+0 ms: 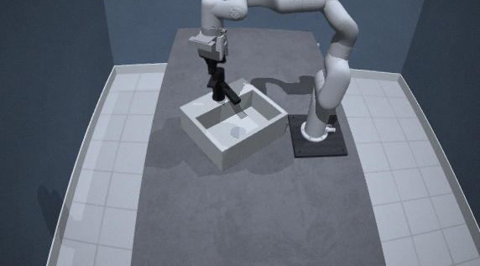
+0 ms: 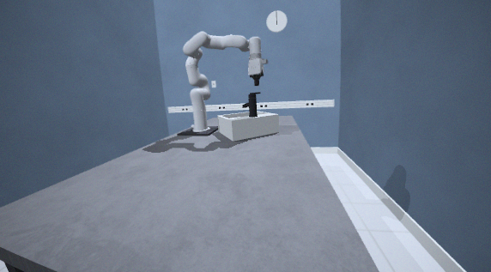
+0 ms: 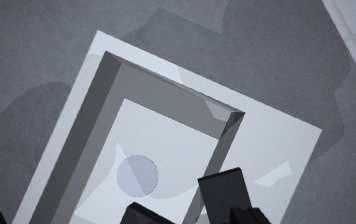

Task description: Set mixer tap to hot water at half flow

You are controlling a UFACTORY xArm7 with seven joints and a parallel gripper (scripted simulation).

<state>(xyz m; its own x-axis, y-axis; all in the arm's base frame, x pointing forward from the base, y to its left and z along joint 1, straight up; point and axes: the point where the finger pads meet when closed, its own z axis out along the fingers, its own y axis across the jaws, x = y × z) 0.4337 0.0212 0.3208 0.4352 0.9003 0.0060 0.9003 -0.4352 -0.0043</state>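
Now: the lever 70 mm below my hand, 40 mm to the right of it and 10 mm behind it. The rest, counted from my hand: black mixer tap 110 mm below, 60 mm to the right, 20 mm behind; white sink 300 mm below, 90 mm behind.
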